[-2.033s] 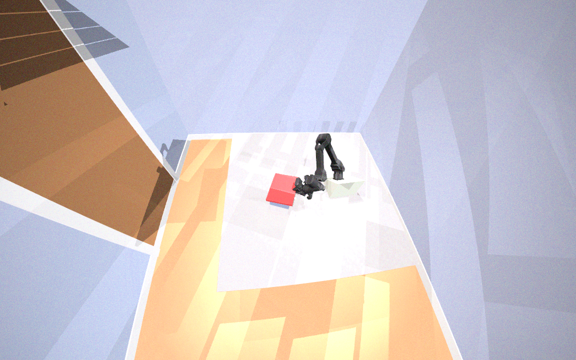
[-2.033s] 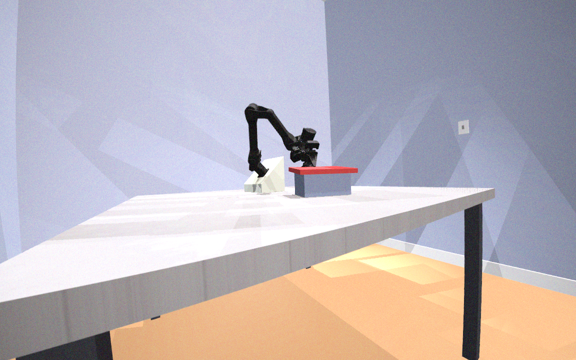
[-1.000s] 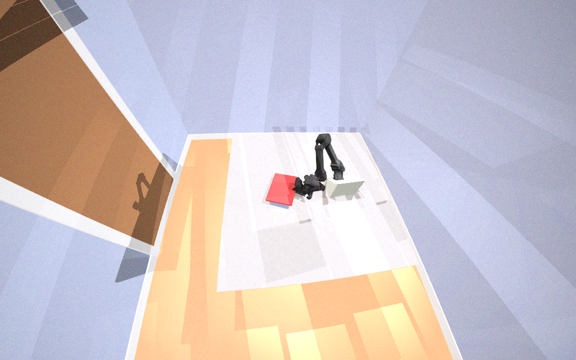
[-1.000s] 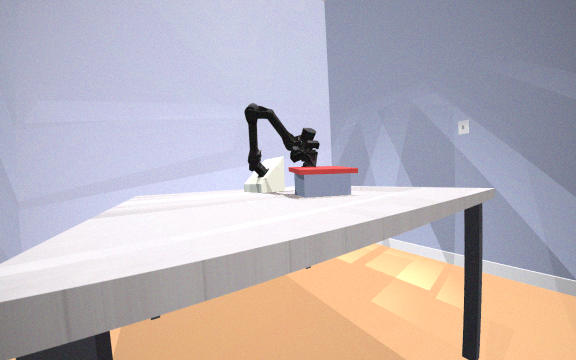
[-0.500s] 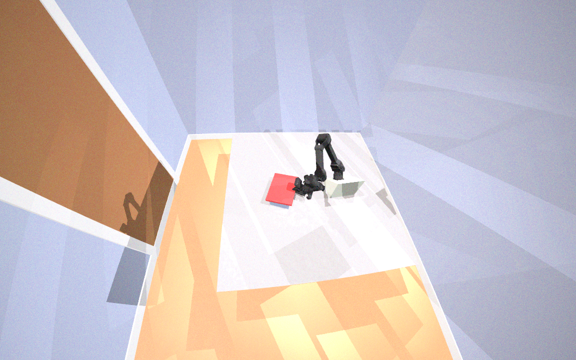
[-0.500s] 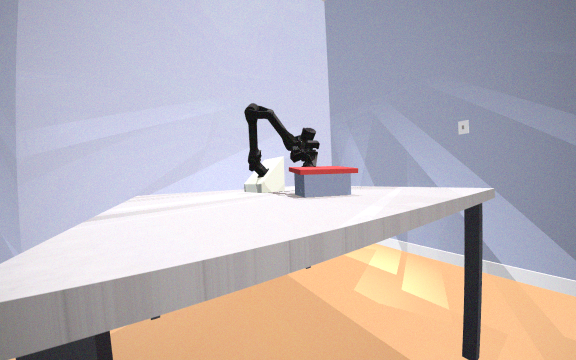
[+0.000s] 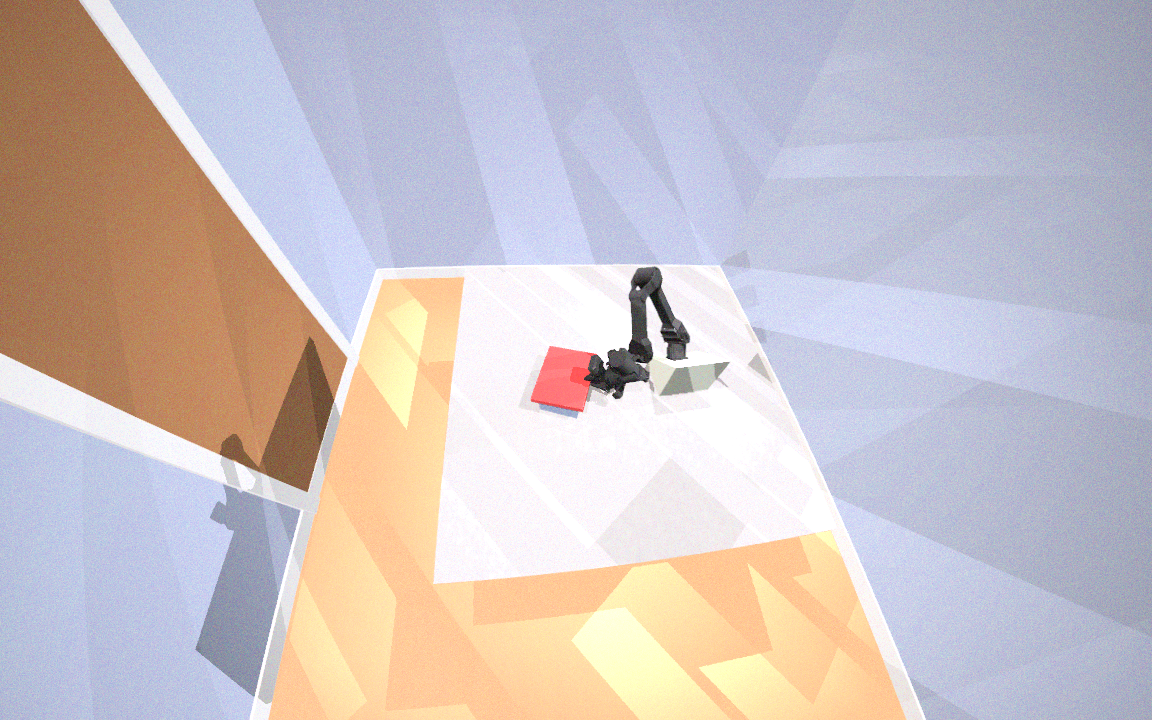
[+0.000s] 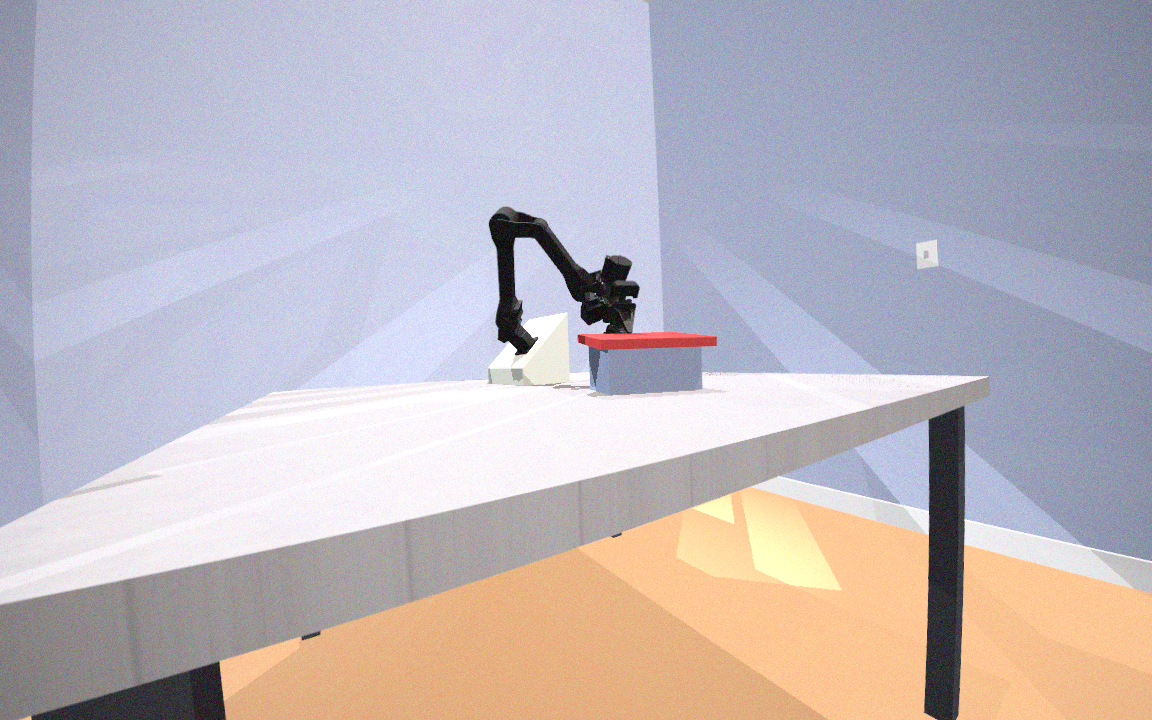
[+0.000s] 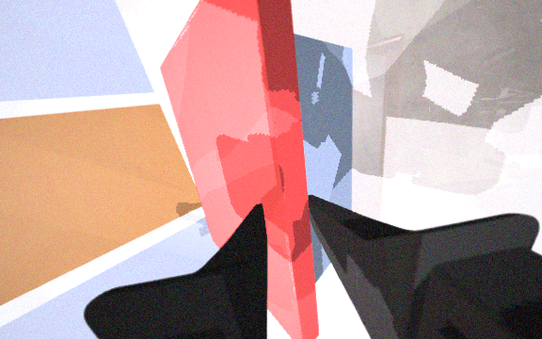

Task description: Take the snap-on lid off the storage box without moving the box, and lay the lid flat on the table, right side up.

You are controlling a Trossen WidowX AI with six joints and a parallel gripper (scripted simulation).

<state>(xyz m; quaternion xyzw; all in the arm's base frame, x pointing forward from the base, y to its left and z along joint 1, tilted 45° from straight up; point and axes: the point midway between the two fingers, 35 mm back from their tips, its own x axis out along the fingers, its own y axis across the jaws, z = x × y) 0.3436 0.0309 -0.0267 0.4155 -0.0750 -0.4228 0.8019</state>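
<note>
Right now my gripper tip is 70 mm short of the red lid and 40 mm to the left of it. From my gripper tip the other things lie so: blue-grey storage box 60 mm below, 60 mm ahead, 30 mm to the right.
</note>
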